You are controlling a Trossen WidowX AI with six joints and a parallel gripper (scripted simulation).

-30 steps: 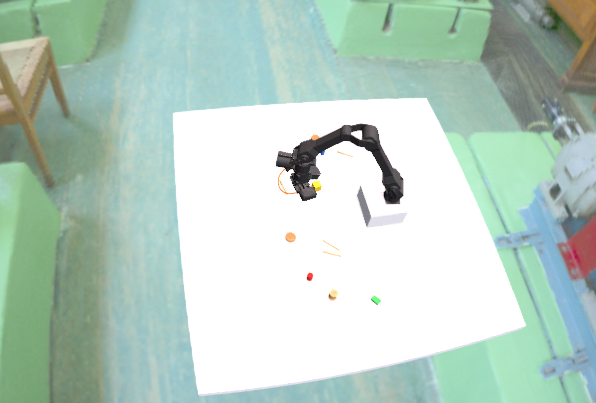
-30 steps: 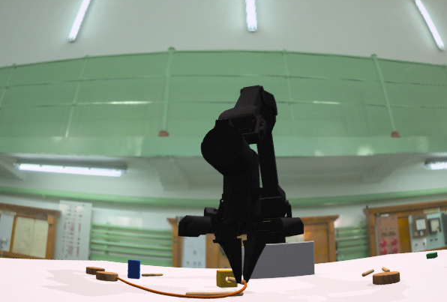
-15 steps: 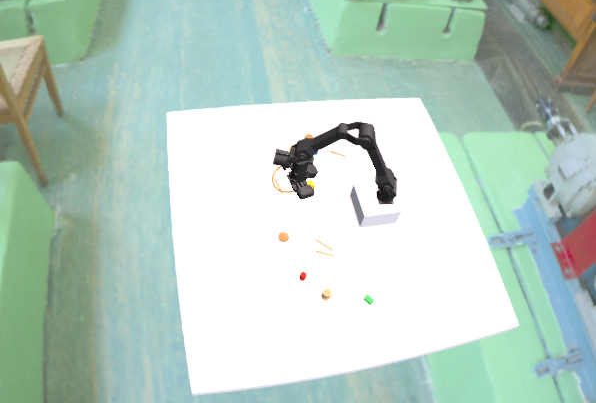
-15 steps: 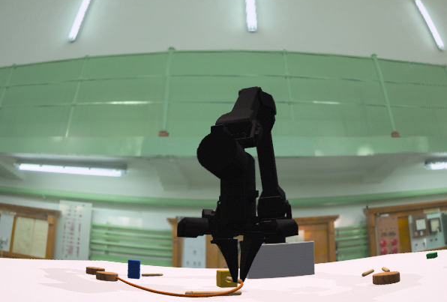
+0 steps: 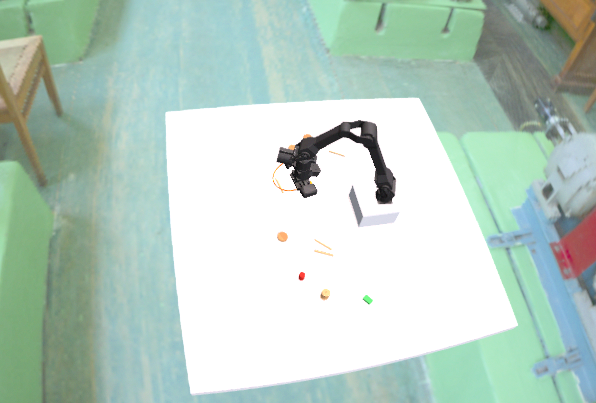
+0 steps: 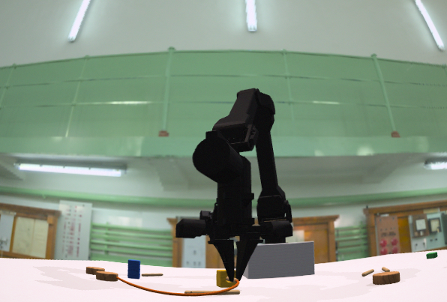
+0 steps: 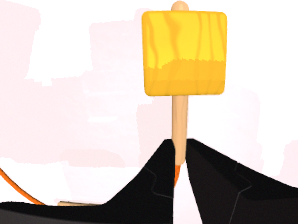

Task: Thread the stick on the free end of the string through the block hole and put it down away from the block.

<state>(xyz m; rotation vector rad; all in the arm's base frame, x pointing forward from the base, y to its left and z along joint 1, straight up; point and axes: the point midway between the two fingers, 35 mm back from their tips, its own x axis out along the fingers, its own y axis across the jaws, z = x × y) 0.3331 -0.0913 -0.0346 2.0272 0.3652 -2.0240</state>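
My gripper tip is now 40 mm past the yellow wooden block and 20 mm to the left of it. The rest, counted from my gripper tip: blue block: 210 mm to the right, 90 mm behind, 10 mm above; red piece: 400 mm to the left, 20 mm ahead; wooden cylinder: 480 mm to the left, 60 mm behind.
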